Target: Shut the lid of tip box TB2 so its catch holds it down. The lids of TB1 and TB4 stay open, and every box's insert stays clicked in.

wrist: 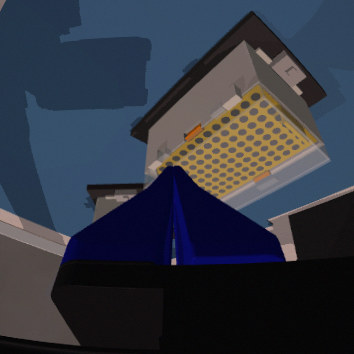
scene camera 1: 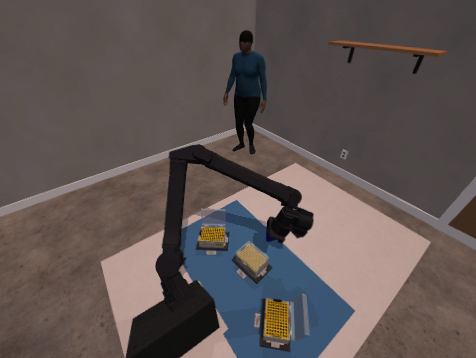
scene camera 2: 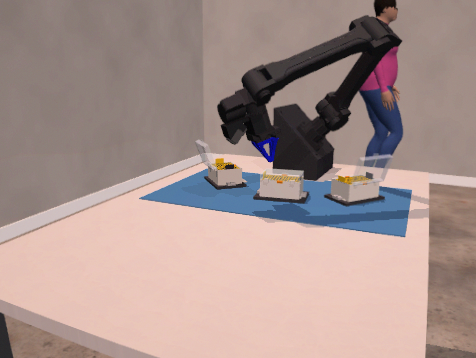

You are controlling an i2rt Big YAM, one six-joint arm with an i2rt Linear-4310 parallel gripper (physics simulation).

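Places are measured from the arm's base along level axes (x back, y right, z up), in millimetres.
Where they show: gripper, fingertip midpoint: (wrist: 173, 176) (scene camera 1: 267, 240) (scene camera 2: 271, 161); arm's base at its link origin: (scene camera 1: 180, 298) (scene camera 2: 308, 137).
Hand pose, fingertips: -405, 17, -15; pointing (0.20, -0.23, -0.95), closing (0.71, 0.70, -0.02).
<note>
Each offset is from my fingertips to the top centre of the thing, as dx, dy, dz. "spot": to the spot under its first point. Level surfaces: height alone.
The middle tip box @[+88, -11, -47] (scene camera 1: 251, 260) (scene camera 2: 281, 190) (wrist: 195, 107), taken as TB2, has its clear lid down over a yellow insert; its catch is too small to judge. The left box in scene camera 1, TB1 (scene camera 1: 213, 236) (scene camera 2: 356, 191), has its clear lid @[spot: +94, -283, -23] (scene camera 1: 213, 216) (scene camera 2: 376, 168) upright. The front box there, taken as TB4 (scene camera 1: 276, 320) (scene camera 2: 226, 176), has its lid @[+122, +270, +29] (scene camera 1: 303, 315) (scene camera 2: 202, 151) standing open. Both yellow inserts sit inside. My gripper (scene camera 1: 271, 238) (scene camera 2: 270, 160) (wrist: 173, 176) is shut and empty, raised near the middle box; in the wrist view its fingers cover one box corner.
The boxes stand on dark bases on a blue mat @[dz -125] (scene camera 1: 310, 295) (scene camera 2: 200, 200) (wrist: 110, 20) on a pale table @[dz -128] (scene camera 1: 360, 235) (scene camera 2: 200, 270). Part of another box @[+151, -218, -59] (wrist: 107, 206) shows left of the fingers in the wrist view. A person (scene camera 1: 247, 75) stands beyond the table.
</note>
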